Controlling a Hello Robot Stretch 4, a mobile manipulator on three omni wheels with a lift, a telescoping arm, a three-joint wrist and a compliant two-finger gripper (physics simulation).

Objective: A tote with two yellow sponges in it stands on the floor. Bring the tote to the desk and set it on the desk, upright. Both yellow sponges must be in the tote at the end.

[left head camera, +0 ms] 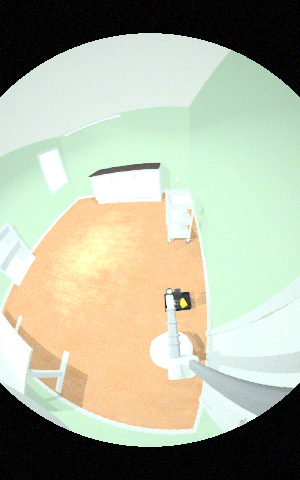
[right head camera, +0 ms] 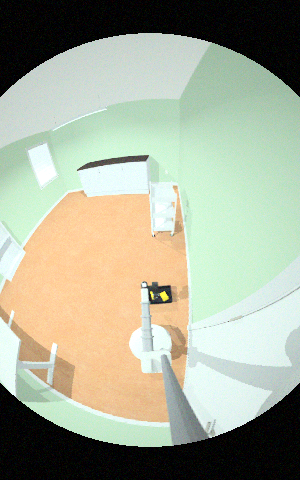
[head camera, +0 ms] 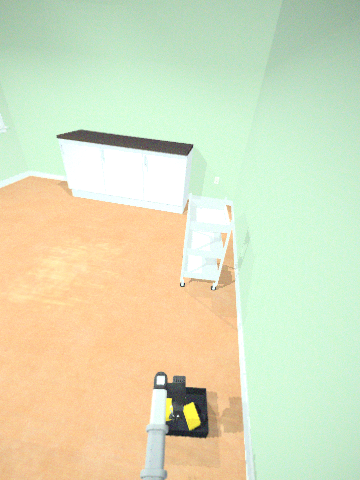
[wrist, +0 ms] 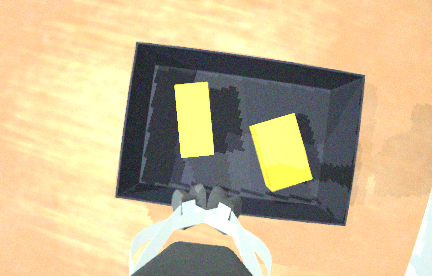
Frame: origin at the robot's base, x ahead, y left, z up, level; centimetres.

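Seen in the pictures: gripper, between the fingertips: (left head camera: pixel 175 304) (right head camera: pixel 155 297) (head camera: pixel 174 418) (wrist: pixel 207 199).
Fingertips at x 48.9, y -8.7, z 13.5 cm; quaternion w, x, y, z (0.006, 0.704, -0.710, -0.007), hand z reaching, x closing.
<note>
Pixels of each thing's top centre, then the offset from my fingertips to it. "pt": a spot on its surface instead. Level surfaces: height alone.
- black open-topped tote, centre of its top: (wrist: pixel 243 135) (head camera: pixel 180 406) (right head camera: pixel 158 293) (left head camera: pixel 177 300) dx +6.9, dy -3.6, dz -6.2 cm
- left sponge, centre of its top: (wrist: pixel 194 119) (head camera: pixel 169 405) dx +8.4, dy +2.9, dz -9.7 cm
- right sponge, centre of its top: (wrist: pixel 283 152) (head camera: pixel 191 414) (right head camera: pixel 163 295) (left head camera: pixel 182 302) dx +5.2, dy -10.3, dz -11.4 cm
- white desk, height of its surface: dz +55.8 cm
- white three-tier trolley, a spot on its surface: (head camera: pixel 186 240) (left head camera: pixel 168 215) pt dx +104.8, dy -4.2, dz +39.1 cm
A black open-topped tote (head camera: pixel 195 433) (left head camera: pixel 188 295) (right head camera: pixel 168 288) (wrist: pixel 250 67) stands upright on the floor. Inside lie two yellow sponges: the left sponge (head camera: pixel 169 407) (wrist: pixel 194 120) and the right sponge (head camera: pixel 192 416) (left head camera: pixel 183 303) (right head camera: pixel 163 295) (wrist: pixel 281 152). My gripper (head camera: pixel 176 414) (wrist: pixel 207 199) is shut, its fingertips close together with a narrow gap. In the wrist view the tips overlap the tote's near long wall; the wall is not seen pinched between them. A white desk (left head camera: pixel 12 355) (right head camera: pixel 7 355) shows in part at the lower left of the side head views.
A white three-tier trolley (head camera: pixel 186 240) (left head camera: pixel 167 215) stands ahead near the right wall. A white cabinet with a dark top (head camera: pixel 125 141) (left head camera: pixel 130 168) stands at the back. The right wall (head camera: pixel 300 350) runs close beside the tote. A white shelf unit shows at the left.
</note>
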